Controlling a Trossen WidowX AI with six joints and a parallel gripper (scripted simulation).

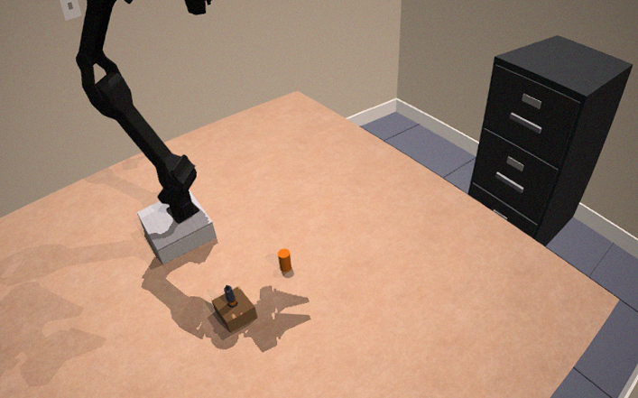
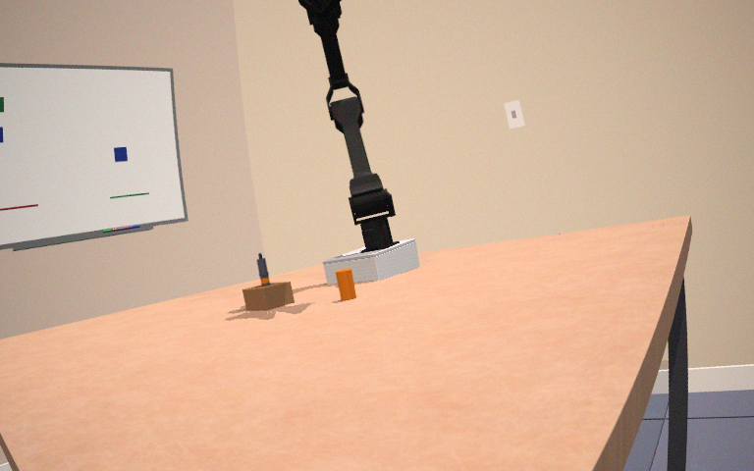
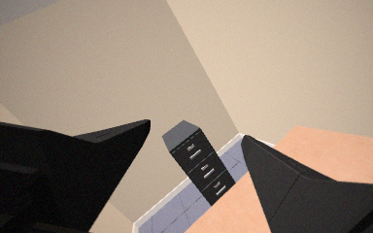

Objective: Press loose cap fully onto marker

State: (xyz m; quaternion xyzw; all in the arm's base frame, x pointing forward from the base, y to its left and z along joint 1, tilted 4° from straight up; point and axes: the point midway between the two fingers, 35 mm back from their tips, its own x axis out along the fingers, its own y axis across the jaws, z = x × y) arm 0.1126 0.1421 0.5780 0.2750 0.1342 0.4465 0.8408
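Right now the orange cap is 100 mm ahead of my gripper tip, 60 mm to the right of it and 610 mm below it. Also, from my gripper tip: tan holder block (130 mm ahead, 220 mm to the right, 610 mm below).
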